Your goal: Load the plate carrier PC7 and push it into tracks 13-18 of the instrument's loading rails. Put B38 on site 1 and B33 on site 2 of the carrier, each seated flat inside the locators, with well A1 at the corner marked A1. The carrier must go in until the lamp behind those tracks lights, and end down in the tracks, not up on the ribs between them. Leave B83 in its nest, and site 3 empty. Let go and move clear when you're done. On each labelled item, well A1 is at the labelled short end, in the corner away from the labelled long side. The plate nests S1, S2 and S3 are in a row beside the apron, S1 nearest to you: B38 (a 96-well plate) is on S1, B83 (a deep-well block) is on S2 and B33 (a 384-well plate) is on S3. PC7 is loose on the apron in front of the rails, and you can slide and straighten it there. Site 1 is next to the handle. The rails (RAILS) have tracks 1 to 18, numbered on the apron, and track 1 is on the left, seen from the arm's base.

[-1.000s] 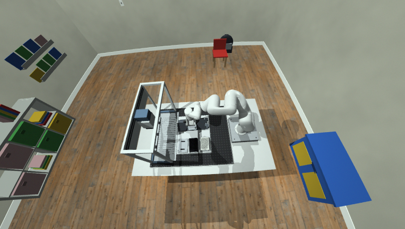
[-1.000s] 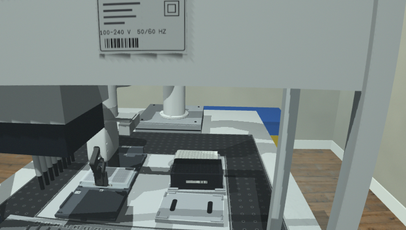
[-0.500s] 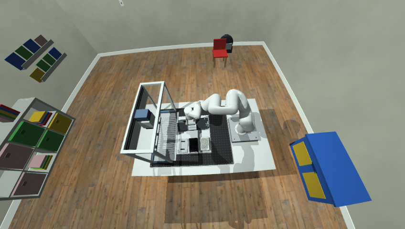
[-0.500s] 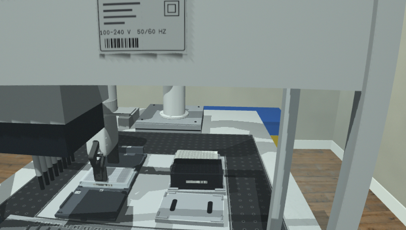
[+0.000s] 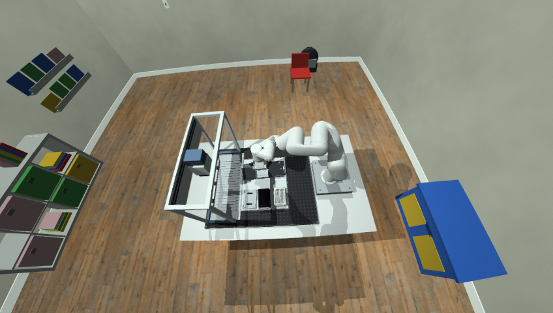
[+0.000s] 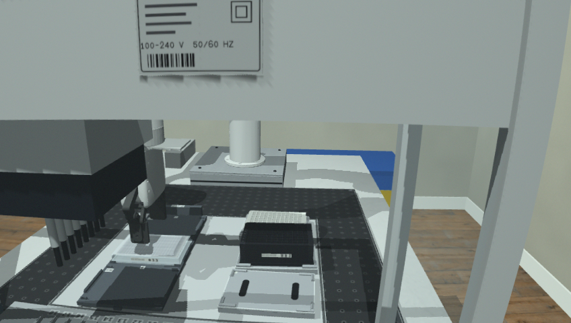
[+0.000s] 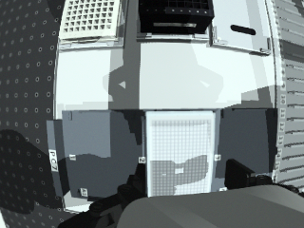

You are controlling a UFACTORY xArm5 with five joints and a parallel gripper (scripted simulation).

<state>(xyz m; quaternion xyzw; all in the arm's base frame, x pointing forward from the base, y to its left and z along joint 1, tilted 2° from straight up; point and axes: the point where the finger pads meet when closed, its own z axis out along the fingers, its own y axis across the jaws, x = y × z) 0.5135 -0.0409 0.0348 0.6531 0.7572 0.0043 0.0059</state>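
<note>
The white 96-well plate lies 150 mm behind my hand, 200 mm to the left of it and 50 mm below it. Also, from my hand: plate nest S1: 150 mm behind, 200 mm to the left, 60 mm below.
</note>
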